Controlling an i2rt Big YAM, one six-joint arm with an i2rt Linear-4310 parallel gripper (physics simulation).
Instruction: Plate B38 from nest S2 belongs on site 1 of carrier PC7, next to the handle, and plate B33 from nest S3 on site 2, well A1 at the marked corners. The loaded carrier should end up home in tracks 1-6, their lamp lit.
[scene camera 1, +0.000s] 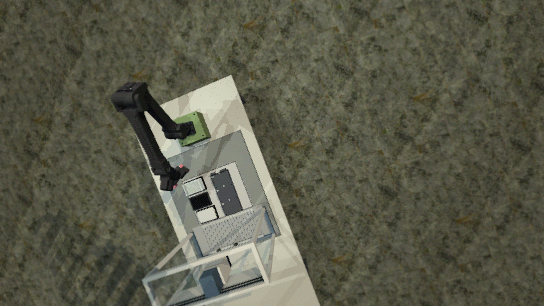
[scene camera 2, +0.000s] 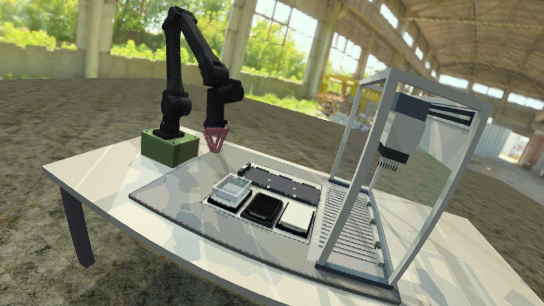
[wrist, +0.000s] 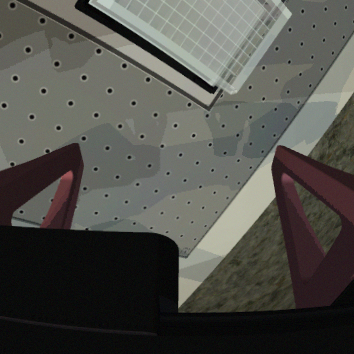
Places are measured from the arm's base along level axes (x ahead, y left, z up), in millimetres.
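Where they show: gripper, fingertip midpoint: (scene camera 1: 182, 178) (scene camera 2: 214, 152) (wrist: 176, 154); arm's base, link origin: (scene camera 1: 185, 129) (scene camera 2: 168, 134).
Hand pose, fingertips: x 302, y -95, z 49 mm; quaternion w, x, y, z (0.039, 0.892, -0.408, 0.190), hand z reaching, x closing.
Observation:
Each offset is from my fingertips to the centre of the thing.
My gripper (scene camera 1: 178, 177) (scene camera 2: 215, 150) (wrist: 176, 154) is open and empty, high above the perforated plate, off to the robot-base side of the nests. A clear gridded plate @(dx +84, dy +1, dz -100 mm) (scene camera 1: 194, 186) (scene camera 2: 233, 187) (wrist: 200, 35) sits in the nest nearest the robot base, ahead of the fingers in the wrist view. A black plate @(dx +200, dy +6, dz -114 mm) (scene camera 1: 200, 201) (scene camera 2: 262, 208) sits in the middle nest, and a white plate @(dx +306, dy +26, dz -114 mm) (scene camera 1: 206, 215) (scene camera 2: 297, 218) in the nest nearest the deck. The dark carrier @(dx +187, dy +208, dz -118 mm) (scene camera 1: 227, 192) (scene camera 2: 280, 183) lies beside the row of nests, its top bare. Nest, plate and site labels are not readable; no lit lamp can be made out.
The grooved track deck (scene camera 1: 230, 231) (scene camera 2: 345, 225) lies beyond the nests, partly under a tall frame (scene camera 1: 200, 265) (scene camera 2: 348, 200). A pipetting head (scene camera 1: 210, 281) (scene camera 2: 404, 131) hangs inside that frame. The arm's green base (scene camera 1: 202, 131) (scene camera 2: 170, 150) stands at the table's other end.

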